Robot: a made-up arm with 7 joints.
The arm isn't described. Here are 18 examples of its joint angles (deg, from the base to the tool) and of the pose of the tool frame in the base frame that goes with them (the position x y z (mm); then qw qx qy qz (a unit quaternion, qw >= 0)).
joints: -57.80 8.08 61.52 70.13 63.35 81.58 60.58
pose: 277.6 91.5 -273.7 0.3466 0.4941 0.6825 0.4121
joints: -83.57 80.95 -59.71 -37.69 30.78 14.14 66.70
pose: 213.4 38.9 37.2 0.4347 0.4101 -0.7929 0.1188
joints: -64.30 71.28 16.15 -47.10 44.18 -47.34 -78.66
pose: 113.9 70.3 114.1 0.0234 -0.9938 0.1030 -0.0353
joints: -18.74 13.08 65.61 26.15 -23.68 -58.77 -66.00
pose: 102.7 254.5 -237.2 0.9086 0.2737 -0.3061 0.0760
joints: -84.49 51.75 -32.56 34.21 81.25 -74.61 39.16
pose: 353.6 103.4 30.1 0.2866 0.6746 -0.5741 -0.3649
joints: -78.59 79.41 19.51 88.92 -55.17 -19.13 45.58
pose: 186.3 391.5 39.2 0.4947 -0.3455 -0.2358 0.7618
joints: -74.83 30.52 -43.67 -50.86 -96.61 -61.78 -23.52
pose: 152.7 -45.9 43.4 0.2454 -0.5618 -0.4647 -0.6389
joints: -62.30 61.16 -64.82 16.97 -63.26 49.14 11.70
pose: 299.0 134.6 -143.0 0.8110 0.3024 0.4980 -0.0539
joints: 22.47 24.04 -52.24 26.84 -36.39 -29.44 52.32
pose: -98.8 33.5 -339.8 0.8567 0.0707 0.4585 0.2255
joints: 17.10 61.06 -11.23 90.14 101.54 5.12 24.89
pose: -124.8 387.2 -152.9 0.0514 -0.7185 -0.5049 0.4757
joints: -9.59 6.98 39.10 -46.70 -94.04 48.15 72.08
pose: 128.3 117.0 -90.1 0.8548 -0.4078 0.1812 0.2649
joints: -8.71 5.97 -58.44 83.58 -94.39 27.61 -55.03
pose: -37.4 47.4 -408.4 0.4957 -0.5976 0.6247 -0.0829
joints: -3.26 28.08 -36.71 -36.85 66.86 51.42 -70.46
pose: 124.4 9.9 -174.2 0.6553 0.4943 0.3774 -0.4287
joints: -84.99 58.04 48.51 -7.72 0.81 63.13 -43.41
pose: 131.3 250.1 172.8 0.9445 0.0325 -0.3215 0.0587
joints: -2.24 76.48 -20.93 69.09 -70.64 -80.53 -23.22
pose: 64.3 392.1 -95.9 0.8654 0.4856 -0.1089 0.0585
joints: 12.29 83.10 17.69 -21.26 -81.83 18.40 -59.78
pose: 182.2 200.8 -44.4 0.7723 -0.0764 0.1977 -0.5989
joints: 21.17 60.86 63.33 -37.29 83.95 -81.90 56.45
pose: 92.8 205.5 2.2 0.2054 0.7276 -0.5458 -0.3612
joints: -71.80 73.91 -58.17 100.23 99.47 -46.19 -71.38
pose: 172.9 384.9 -31.7 0.1203 -0.2583 -0.8686 0.4054
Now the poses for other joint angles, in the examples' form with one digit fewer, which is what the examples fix.
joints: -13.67 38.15 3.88 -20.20 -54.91 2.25 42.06
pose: 210 128 -119 0.958 -0.175 -0.052 0.222
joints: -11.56 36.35 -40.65 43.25 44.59 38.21 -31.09
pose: 103 177 -344 0.374 0.591 0.668 -0.255
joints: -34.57 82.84 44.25 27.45 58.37 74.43 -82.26
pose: 117 345 122 0.818 0.040 0.398 0.412
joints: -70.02 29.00 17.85 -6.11 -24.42 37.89 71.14
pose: 296 102 78 0.813 -0.171 -0.180 0.527
